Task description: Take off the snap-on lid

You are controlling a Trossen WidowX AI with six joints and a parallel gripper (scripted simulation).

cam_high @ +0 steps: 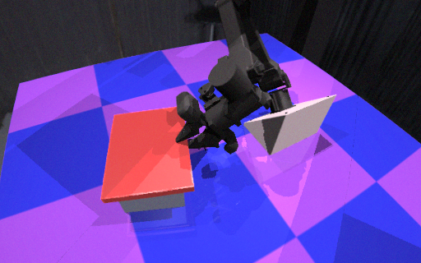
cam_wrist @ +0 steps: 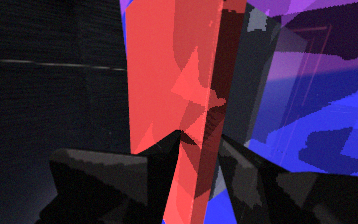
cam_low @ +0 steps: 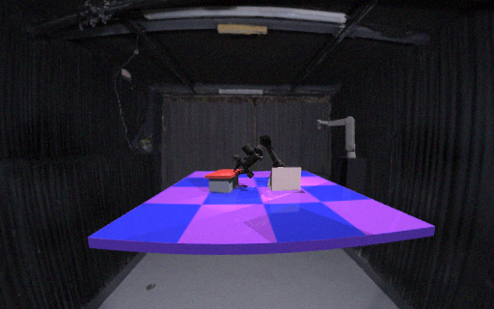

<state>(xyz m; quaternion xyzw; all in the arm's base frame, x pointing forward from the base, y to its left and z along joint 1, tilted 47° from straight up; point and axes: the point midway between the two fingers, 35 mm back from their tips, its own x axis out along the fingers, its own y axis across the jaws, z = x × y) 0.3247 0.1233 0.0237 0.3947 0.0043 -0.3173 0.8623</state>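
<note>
The red lid is 70 mm ahead of my gripper tip and 20 mm to the right of it. From my gripper tip the other things lie so: storage box 70 mm ahead, 20 mm to the right, 50 mm below.
</note>
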